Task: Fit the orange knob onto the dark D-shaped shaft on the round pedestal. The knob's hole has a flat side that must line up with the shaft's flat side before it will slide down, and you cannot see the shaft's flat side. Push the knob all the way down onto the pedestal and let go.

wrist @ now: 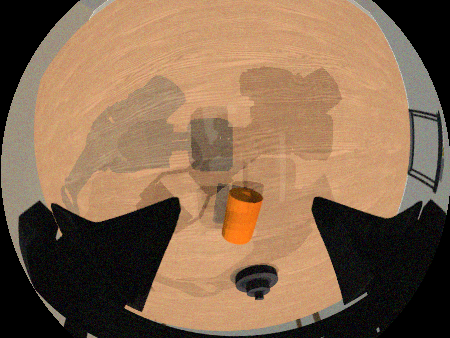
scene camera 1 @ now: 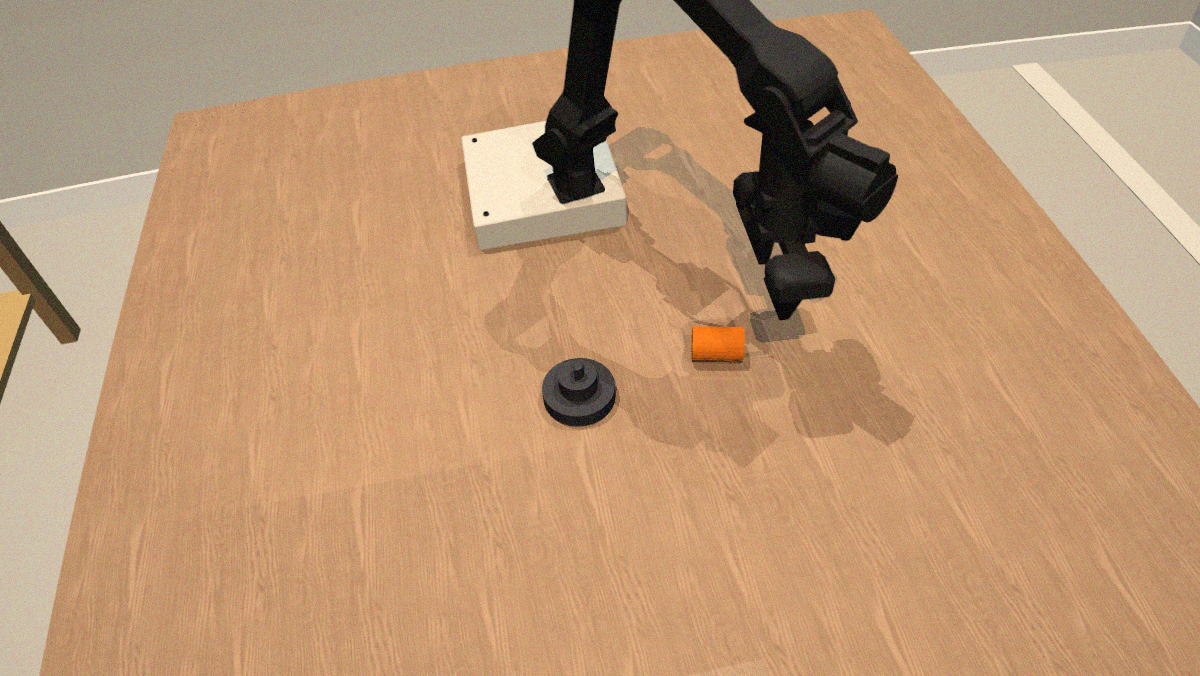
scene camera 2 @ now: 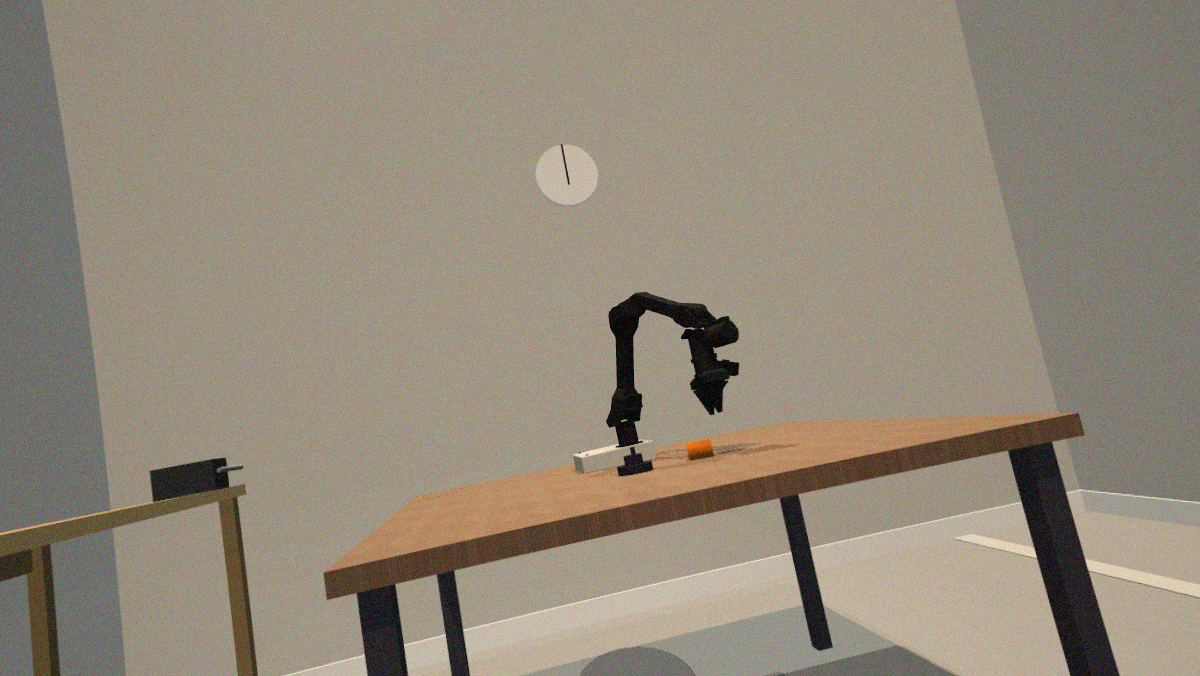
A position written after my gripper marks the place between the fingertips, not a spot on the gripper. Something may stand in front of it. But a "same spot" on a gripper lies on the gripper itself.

my gripper: wrist 248, 206; scene camera 1; scene camera 2
same spot on my gripper: (scene camera 1: 762, 249) = (scene camera 2: 709, 406)
